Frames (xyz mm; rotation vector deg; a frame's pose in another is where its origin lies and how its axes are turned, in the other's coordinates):
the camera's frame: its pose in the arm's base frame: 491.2 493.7 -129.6 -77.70 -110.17 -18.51
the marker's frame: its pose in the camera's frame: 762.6 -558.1 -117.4 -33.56 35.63 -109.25
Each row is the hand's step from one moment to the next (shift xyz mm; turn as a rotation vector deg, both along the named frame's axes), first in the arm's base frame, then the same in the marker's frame.
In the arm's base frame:
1: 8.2 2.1 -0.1 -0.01 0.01 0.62
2: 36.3 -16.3 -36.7 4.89 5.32 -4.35
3: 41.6 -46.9 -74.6 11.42 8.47 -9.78
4: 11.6 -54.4 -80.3 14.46 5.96 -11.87
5: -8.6 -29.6 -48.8 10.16 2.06 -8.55
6: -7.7 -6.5 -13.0 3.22 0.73 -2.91
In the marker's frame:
1: -7.8 -1.5 -2.9 -0.10 0.61 -0.01
2: -14.3 -40.7 -32.7 -6.28 -5.35 1.76
3: 4.7 -77.1 -59.4 -12.48 -11.89 0.84
4: 34.2 -77.7 -48.3 -13.19 -14.26 -2.87
5: 31.5 -45.1 -17.6 -8.03 -10.10 -3.76
6: 12.0 -11.3 -0.5 -2.56 -3.40 -1.12

